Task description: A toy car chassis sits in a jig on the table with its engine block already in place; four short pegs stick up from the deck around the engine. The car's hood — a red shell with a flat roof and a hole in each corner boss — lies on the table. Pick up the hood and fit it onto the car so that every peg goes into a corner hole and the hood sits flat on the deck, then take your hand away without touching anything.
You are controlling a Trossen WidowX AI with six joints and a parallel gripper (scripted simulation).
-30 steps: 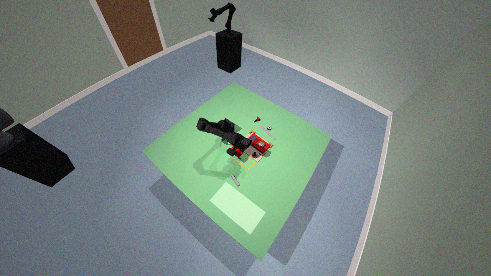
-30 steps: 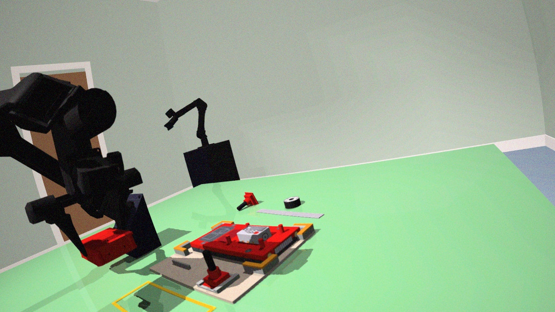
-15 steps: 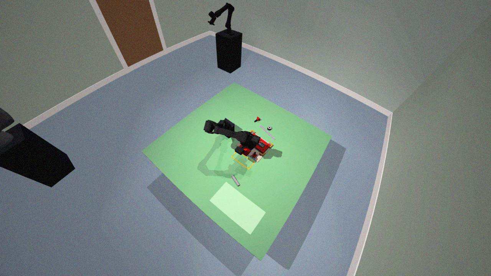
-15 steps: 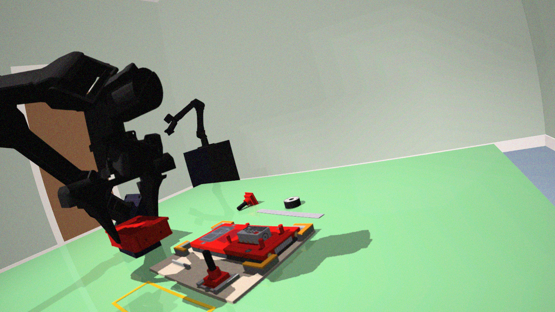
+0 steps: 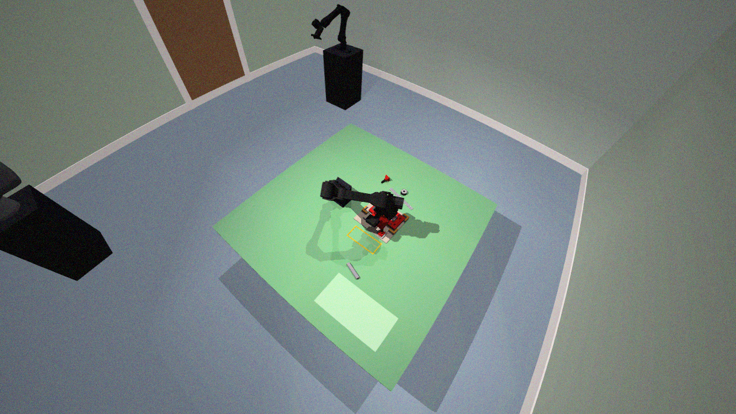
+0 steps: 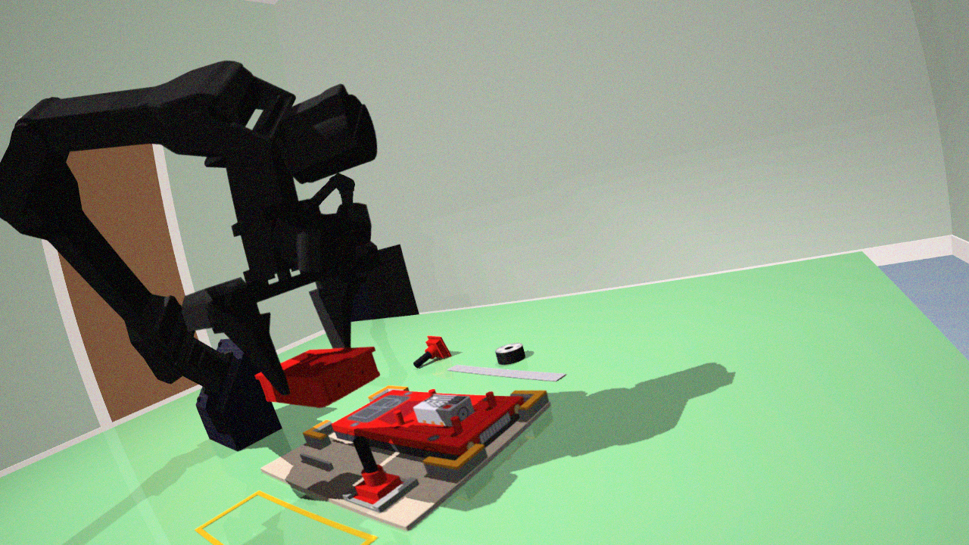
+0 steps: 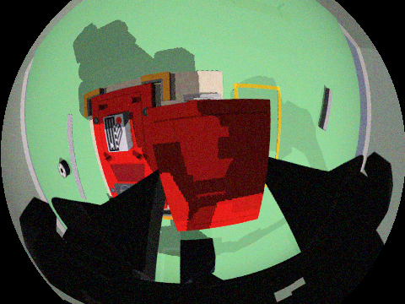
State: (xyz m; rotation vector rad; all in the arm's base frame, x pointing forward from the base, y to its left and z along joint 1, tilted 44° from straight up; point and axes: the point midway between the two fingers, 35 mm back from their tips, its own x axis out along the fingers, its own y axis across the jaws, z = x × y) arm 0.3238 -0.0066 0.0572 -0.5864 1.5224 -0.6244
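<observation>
My gripper tip is 30 mm short of the grey engine block, 120 mm to the right of it and 90 mm above it. The rest, counted from my gripper tip: grey bar (40 mm ahead, 280 mm to the right, 110 mm below); then jig (20 mm behind, 100 mm to the left, 100 mm below); then red hood (10 mm above).
</observation>
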